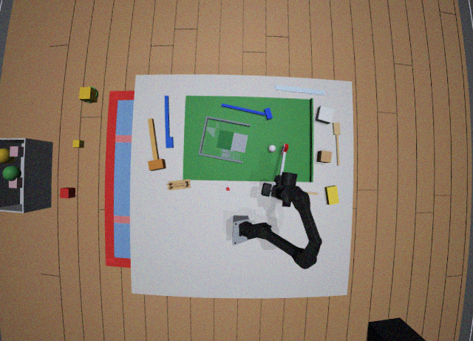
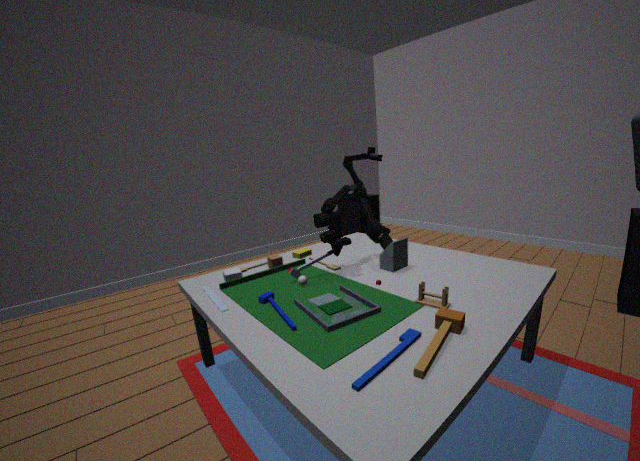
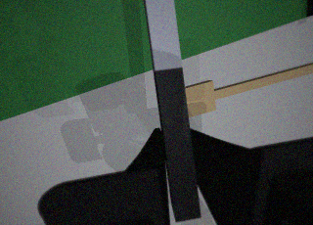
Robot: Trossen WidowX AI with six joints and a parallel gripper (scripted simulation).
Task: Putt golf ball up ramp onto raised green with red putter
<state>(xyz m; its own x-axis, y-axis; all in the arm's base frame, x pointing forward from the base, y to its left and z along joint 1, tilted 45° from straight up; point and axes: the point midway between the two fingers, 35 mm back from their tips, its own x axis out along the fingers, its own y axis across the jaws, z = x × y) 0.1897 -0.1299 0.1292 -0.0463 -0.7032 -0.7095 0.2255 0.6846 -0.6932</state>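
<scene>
My gripper tip is 110 mm short of the red putter and 20 mm to the left of it. From my gripper tip the other things lie so: green mat (290 mm ahead, 140 mm to the left, 80 mm below); tiny red cube (260 mm to the left, 70 mm below, 10 mm ahead); white golf ball (230 mm ahead, 50 mm below, 10 mm to the left).
</scene>
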